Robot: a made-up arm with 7 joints.
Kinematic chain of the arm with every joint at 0, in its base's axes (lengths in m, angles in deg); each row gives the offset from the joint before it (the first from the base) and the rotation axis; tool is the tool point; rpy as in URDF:
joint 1: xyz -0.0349 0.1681 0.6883 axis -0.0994 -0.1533 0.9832
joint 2: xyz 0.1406 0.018 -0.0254 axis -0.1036 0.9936 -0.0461
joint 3: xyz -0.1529 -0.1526 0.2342 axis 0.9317 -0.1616 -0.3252
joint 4: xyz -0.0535 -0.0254 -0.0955 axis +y
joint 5: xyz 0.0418 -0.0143 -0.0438 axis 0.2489 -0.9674 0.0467
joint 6: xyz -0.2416 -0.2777 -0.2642 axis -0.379 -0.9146 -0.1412
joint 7: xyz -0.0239 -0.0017 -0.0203 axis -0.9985 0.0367 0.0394
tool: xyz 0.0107 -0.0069 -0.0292 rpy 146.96 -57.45 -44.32
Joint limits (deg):
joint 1: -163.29..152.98
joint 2: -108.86..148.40
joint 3: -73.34..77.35
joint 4: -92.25..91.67
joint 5: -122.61..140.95
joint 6: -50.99..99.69
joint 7: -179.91..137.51
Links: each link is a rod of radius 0.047 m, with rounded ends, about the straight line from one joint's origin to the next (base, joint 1, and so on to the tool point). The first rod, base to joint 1, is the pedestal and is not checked.
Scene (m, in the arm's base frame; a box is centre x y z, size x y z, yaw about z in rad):
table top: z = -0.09
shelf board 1: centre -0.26 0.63 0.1 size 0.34 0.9 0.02 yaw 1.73
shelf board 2: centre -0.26 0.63 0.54 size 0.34 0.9 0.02 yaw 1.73
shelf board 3: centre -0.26 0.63 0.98 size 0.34 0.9 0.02 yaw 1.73
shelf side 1: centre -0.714 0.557 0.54 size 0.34 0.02 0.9 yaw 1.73
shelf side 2: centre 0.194 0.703 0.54 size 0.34 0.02 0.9 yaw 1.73
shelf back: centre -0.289 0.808 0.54 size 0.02 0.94 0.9 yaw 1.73
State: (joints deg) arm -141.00 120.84 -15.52 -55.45 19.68 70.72 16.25
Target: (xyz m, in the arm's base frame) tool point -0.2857 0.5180 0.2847
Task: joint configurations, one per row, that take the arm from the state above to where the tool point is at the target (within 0.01 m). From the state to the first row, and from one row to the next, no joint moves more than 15 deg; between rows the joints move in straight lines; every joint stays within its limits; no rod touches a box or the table.
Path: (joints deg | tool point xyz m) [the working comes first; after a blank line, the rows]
Joints at the target: -158.95 138.75 -37.73 -88.91 53.21 66.46 16.13
Straight joint move there: touches shelf board 2.

1: -129.16 121.49 -5.26 -55.45 21.27 71.12 15.07 | -0.4564 0.4227 0.7745
2: -117.31 122.13 5.00 -55.45 22.87 71.51 13.88 | -0.4424 0.3435 0.7743
3: -105.47 122.78 15.26 -55.46 24.46 71.91 12.70 | -0.4151 0.2769 0.7686
4: -106.37 125.74 0.50 -56.96 32.14 70.42 11.20 | -0.4939 0.2675 0.6793
5: -107.27 128.70 -14.26 -58.47 39.83 68.94 9.71 | -0.5289 0.2630 0.5715
6: -108.18 131.66 -29.03 -59.97 47.51 67.46 8.22 | -0.5161 0.2658 0.4620
7: -109.08 134.62 -43.79 -61.48 55.20 65.97 6.73 | -0.4580 0.2742 0.3683
8: -109.99 137.59 -58.55 -62.99 62.89 64.49 5.24 | -0.3638 0.2833 0.3059
9: -110.89 140.55 -73.32 -64.49 70.57 63.00 3.75 | -0.2484 0.2856 0.2847
10: -122.90 140.10 -64.42 -70.60 66.23 63.87 6.84 | -0.2630 0.3259 0.2706
11: -134.92 139.65 -55.52 -76.70 61.89 64.73 9.94 | -0.2786 0.3774 0.2641
12: -146.93 139.20 -46.63 -82.81 57.55 65.60 13.03 | -0.2888 0.4417 0.2681
13: -158.95 138.75 -37.73 -88.91 53.21 66.46 16.13 | -0.2857 0.5180 0.2847

